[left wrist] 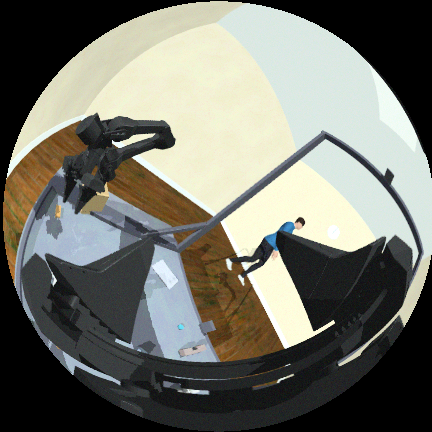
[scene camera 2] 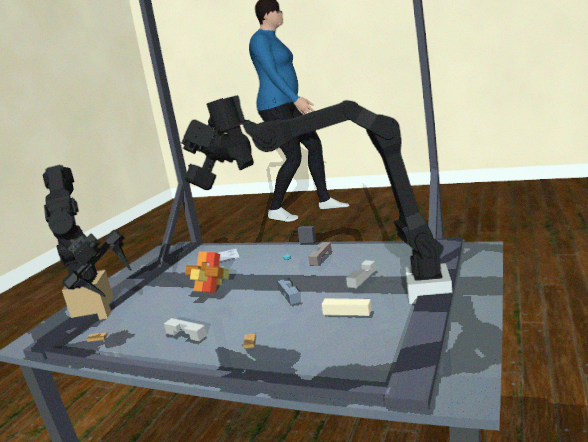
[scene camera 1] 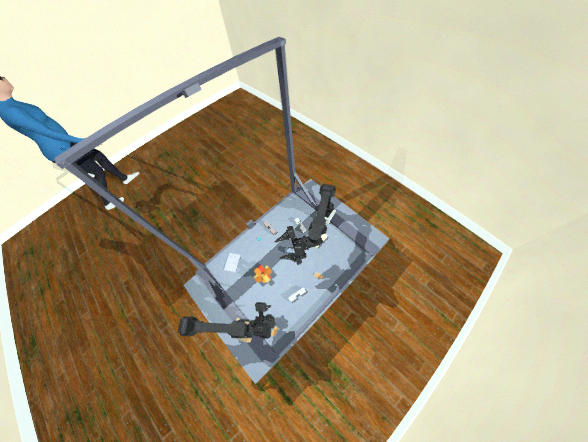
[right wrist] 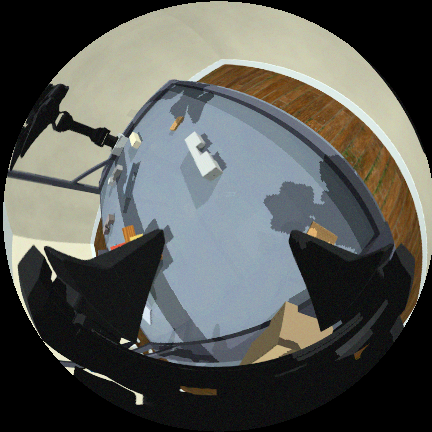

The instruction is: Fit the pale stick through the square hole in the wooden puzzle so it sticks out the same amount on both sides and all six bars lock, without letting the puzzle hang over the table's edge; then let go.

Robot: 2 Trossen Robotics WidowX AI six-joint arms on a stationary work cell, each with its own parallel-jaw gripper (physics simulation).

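Where they show: left gripper, fingertip midpoint: (left wrist: 214, 241) (scene camera 1: 277, 250); right gripper, fingertip midpoint: (left wrist: 68, 207) (scene camera 2: 118, 283) (scene camera 1: 271, 313) (right wrist: 229, 236); left arm's base at its link origin: (scene camera 2: 427, 273) (scene camera 1: 326, 212) (right wrist: 114, 142); right arm's base at its link origin: (right wrist: 283, 372).
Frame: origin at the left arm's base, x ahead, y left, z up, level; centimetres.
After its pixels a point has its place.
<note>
The pale stick (scene camera 2: 346, 307) @(z -2.9, x 19.6, y 8.0 cm) (right wrist: 135, 140) @(z -2.4, x 25.2, y 6.6 cm) lies flat on the table (scene camera 2: 270, 360) @(z -5.0, x 34.9, y 24.9 cm), near the left arm's base; in scene camera 1 the left arm partly covers it. The orange, red and yellow wooden puzzle (scene camera 1: 262, 274) (scene camera 2: 207, 272) stands on the table, away from the edges; part of it shows in the right wrist view behind a finger. Whether its square hole goes through cannot be told. My left gripper (scene camera 1: 279, 250) @(z 36.8, x 50.6, y -1.8 cm) (left wrist: 214, 241) @(z 36.8, x 50.6, y -1.8 cm) is open and empty, raised above the table to the right of the puzzle in scene camera 1. My right gripper (scene camera 2: 117, 282) @(z 7.8, x 75.8, y 7.3 cm) (right wrist: 229, 236) @(z 7.8, x 75.8, y 7.3 cm) is open and empty, left of the puzzle in scene camera 2.
A white notched bar (scene camera 2: 192, 330) @(z -2.4, x 55.2, y 15.0 cm), a blue-grey bar (scene camera 2: 289, 291) @(z -2.2, x 34.5, y -1.5 cm), a light grey bar (scene camera 2: 357, 277) @(z -2.5, x 17.4, y -6.9 cm) and a brown-grey bar (scene camera 2: 317, 256) @(z -2.5, x 29.6, y -23.7 cm) lie around the table. Small orange pieces (scene camera 2: 249, 340) @(z -4.2, x 41.0, y 17.8 cm) (scene camera 2: 97, 337) @(z -4.2, x 82.5, y 13.2 cm) lie near the front. A tan block (scene camera 2: 86, 302) @(z 0.7, x 90.3, y 2.6 cm) is by the right arm.
</note>
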